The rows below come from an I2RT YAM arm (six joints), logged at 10 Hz.
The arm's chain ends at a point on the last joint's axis. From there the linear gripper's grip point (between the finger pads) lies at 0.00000 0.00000 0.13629 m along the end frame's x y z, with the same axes.
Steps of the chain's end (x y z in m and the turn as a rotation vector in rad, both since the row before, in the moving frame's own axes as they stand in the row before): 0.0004, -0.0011, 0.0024, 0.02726, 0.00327, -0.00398; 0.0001, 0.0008, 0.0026, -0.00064, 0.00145, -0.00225; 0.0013, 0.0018, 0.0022, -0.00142, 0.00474, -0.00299; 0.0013, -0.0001, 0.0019, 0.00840, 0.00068, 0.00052; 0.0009, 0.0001, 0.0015, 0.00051, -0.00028, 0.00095; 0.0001, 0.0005, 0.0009, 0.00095, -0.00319, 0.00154; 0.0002, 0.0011, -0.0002, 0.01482, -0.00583, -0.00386; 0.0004, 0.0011, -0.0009, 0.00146, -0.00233, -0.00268; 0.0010, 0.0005, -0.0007, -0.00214, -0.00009, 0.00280
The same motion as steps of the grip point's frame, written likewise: 0.0008, -0.0048, 0.0023, 0.02726, 0.00327, -0.00398; 0.0003, 0.0009, 0.0026, -0.00064, 0.00145, -0.00225; 0.0019, 0.0020, 0.0022, -0.00142, 0.00474, -0.00299; 0.0014, -0.0012, 0.0019, 0.00840, 0.00068, 0.00052; 0.0009, 0.0000, 0.0015, 0.00051, -0.00028, 0.00095; -0.0003, 0.0004, 0.0009, 0.00095, -0.00319, 0.00154; -0.0006, -0.0009, -0.0002, 0.01482, -0.00583, -0.00386; 0.0001, 0.0009, -0.0009, 0.00146, -0.00233, -0.00268; 0.0010, 0.0008, -0.0007, -0.00214, -0.00009, 0.00280
